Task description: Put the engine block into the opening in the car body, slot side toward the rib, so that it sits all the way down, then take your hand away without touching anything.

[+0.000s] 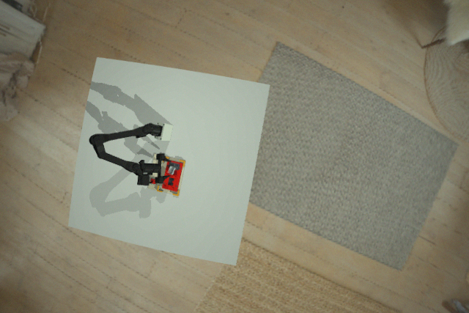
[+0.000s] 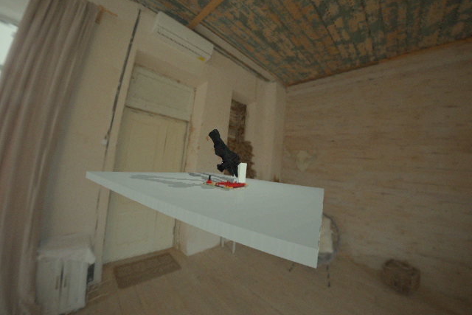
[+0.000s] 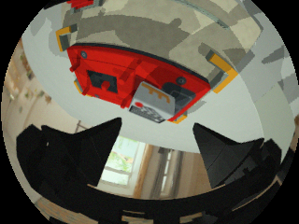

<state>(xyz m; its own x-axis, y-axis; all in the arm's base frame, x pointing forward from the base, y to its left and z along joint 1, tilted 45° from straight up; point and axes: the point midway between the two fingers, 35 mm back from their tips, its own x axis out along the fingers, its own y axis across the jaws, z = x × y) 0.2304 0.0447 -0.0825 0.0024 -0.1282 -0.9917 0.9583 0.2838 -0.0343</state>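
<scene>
Now: the grey engine block 3 cm below my gripper tip, 1 cm to the left of it and 1 cm ahead of it.
</scene>
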